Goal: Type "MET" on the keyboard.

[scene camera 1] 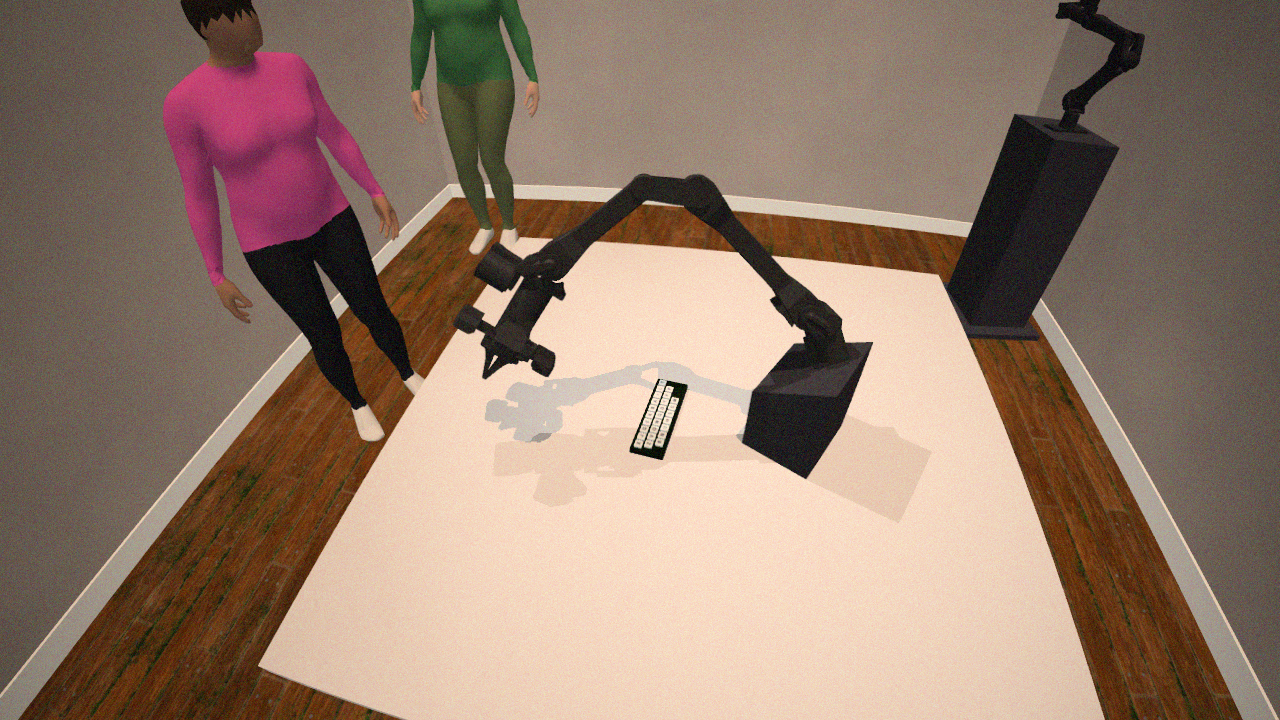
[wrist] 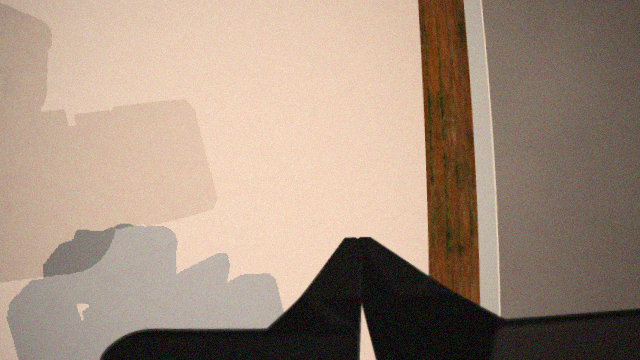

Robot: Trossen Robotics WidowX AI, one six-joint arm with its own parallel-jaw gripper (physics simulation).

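Pixels of known places: gripper, fingertip midpoint: (scene camera 1: 484,378) (wrist: 356,250); arm's base, origin of the base link: (scene camera 1: 830,356).
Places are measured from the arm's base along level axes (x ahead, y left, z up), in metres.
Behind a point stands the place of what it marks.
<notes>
A small keyboard (scene camera 1: 659,419) @[x 0.302, y -0.004, z -0.185 m] with white keys in a dark case lies flat on the pale surface near the middle of the scene view, in front of the arm's base. Its key letters are too small to read, and it does not show in the wrist view. My gripper (scene camera 1: 486,375) @[x 0.616, y 0.044, z -0.030 m] (wrist: 356,250) @[x 0.616, y 0.044, z -0.030 m] is shut and empty, with its fingertips touching. In the scene view it hangs above the pale surface, to the left of the keyboard and apart from it, pointing down.
The arm's dark base block (scene camera 1: 798,402) @[x 0.070, y 0.094, z -0.020 m] stands right of the keyboard. A figure in pink (scene camera 1: 264,152) and one in green (scene camera 1: 474,44) stand at the left and back. A dark pedestal (scene camera 1: 1029,219) with another arm is at the back right. Arm shadows fall across the pale surface (scene camera 1: 662,582) @[x 0.288, y 0.332, z -0.197 m] (wrist: 310,125) @[x 0.715, y 0.126, z -0.197 m].
</notes>
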